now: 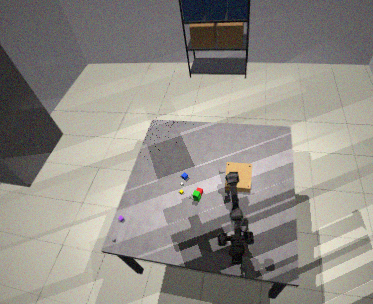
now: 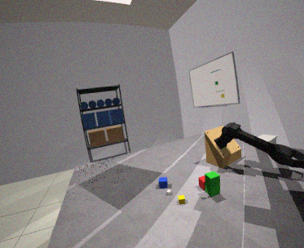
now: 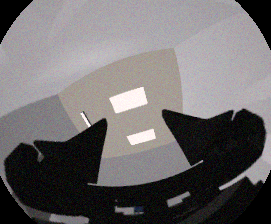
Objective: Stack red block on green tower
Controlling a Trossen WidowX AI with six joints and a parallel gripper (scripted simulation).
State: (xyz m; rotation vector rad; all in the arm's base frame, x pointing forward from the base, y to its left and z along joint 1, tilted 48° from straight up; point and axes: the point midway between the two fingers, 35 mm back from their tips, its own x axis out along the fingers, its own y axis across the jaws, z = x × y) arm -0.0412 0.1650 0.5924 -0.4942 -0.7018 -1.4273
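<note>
Now: gripper tip 460 mm to the left of the red block, 410 mm above it and 280 mm short of it. Also, from my gripper tip: blue cube: 590 mm to the right, 410 mm below, 410 mm ahead; then yellow cube: 450 mm to the right, 420 mm below, 410 mm ahead; then tiny white cube: 530 mm to the right, 420 mm below, 420 mm ahead.
</note>
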